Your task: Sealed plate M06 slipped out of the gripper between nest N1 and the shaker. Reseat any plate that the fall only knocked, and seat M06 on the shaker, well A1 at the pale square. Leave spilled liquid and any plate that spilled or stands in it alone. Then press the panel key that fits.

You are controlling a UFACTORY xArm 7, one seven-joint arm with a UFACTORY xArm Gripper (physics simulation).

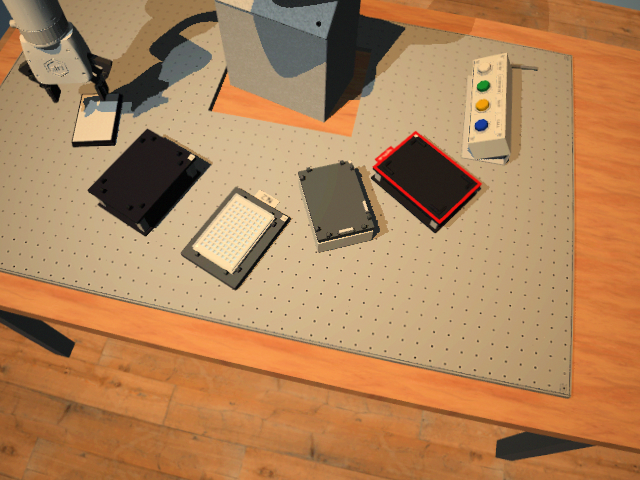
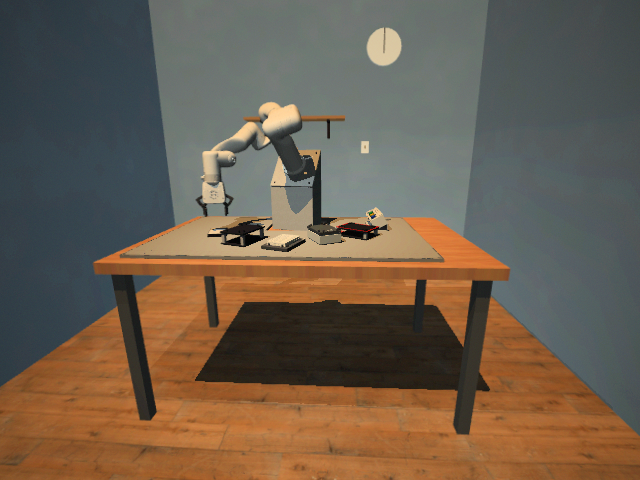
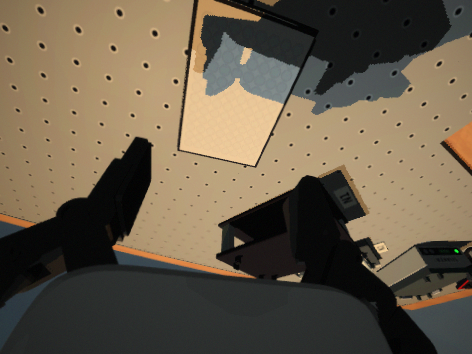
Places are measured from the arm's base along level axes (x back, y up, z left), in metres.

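Pixels of known places: gripper, fingertip midpoint: [image 1: 81,96] [image 2: 216,215] [image 3: 226,176]; arm's base, link origin: [image 2: 294,165].
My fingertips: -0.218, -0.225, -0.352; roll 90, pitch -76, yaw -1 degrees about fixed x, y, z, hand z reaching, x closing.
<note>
Ahead of a thing's pixels: the offset from my fingertips to its top centre, as dx, dy, dz. Level surfaces: height alone.
My gripper [image 1: 78,96] [image 2: 216,211] [image 3: 226,176] is open and empty, above the board near a flat pale pad @[+0.011, -0.075, -0.002] [image 1: 95,126] [image 3: 225,125] with a dark border. Nest N1 @[-0.121, -0.023, +0.162] [image 1: 147,173] [image 2: 242,228] [image 3: 270,257] is a raised black stand with a bare top. A white well plate @[-0.186, -0.058, +0.352] [image 1: 235,232] [image 2: 283,240] lies on the dark base of nest N2 @[-0.186, -0.064, +0.352] [image 1: 258,249]; whether it is fully seated is unclear. The shaker [image 1: 336,201] [image 2: 324,236] [image 3: 420,270] is a grey box with a bare dark top and a green light. A plate marked M06 and spilled liquid cannot be made out.
A black stand with a red border [image 1: 426,178] [image 2: 357,227] is right of the shaker. The key panel @[+0.191, -0.005, +0.776] [image 1: 490,103] [image 2: 374,214] has white, green, yellow and blue keys. The grey robot pedestal [image 1: 284,62] [image 2: 293,206] rises at the back of the perforated board @[dy -0.089] [image 1: 413,310].
</note>
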